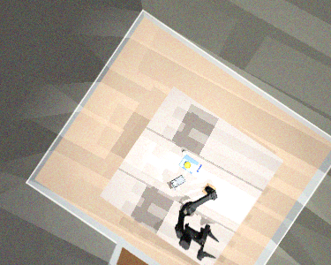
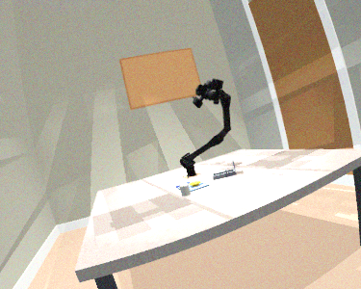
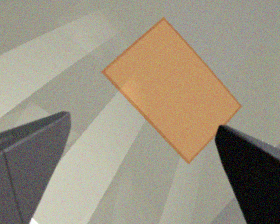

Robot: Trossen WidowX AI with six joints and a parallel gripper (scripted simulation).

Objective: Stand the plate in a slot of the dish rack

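My gripper tip is 330 mm short of the yellow plate, 200 mm to the left of it and 510 mm above it. Round my gripper tip: cup: 430 mm ahead, 270 mm to the right, 500 mm below; then light blue mat: 320 mm ahead, 210 mm to the right, 520 mm below; then grey dish rack: 280 mm ahead, 20 mm to the right, 500 mm below.
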